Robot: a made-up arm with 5 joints.
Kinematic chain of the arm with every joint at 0, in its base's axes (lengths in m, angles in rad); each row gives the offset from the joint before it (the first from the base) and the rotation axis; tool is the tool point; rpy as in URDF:
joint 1: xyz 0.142 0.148 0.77 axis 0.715 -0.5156 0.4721
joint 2: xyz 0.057 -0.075 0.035 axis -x
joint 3: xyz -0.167 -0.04 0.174 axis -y
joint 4: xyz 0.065 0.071 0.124 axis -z
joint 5: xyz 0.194 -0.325 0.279 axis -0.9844 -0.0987 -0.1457
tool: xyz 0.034 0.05 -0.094 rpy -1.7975 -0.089 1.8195
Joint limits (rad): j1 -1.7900..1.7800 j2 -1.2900..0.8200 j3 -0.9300..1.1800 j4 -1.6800..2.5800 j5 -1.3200..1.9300
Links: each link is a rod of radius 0.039 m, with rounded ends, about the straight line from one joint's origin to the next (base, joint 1, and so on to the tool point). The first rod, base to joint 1, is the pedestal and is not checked.
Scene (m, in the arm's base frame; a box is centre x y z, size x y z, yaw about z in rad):
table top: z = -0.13
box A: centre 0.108 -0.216 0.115 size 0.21 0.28 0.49 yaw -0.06
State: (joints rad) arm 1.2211 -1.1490 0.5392 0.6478 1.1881
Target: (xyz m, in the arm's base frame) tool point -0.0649 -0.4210 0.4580
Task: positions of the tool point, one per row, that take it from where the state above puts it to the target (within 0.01 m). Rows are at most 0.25 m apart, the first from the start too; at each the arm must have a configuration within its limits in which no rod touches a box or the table.
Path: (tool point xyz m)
1: 0.4174 -0.3074 0.2496
2: 0.3617 -0.4444 0.3877
3: 0.3159 -0.5183 0.5454
4: 0.1706 -0.5415 0.5257
5: 0.0375 -0.5060 0.4946
6: -0.0649 -0.4210 0.4580

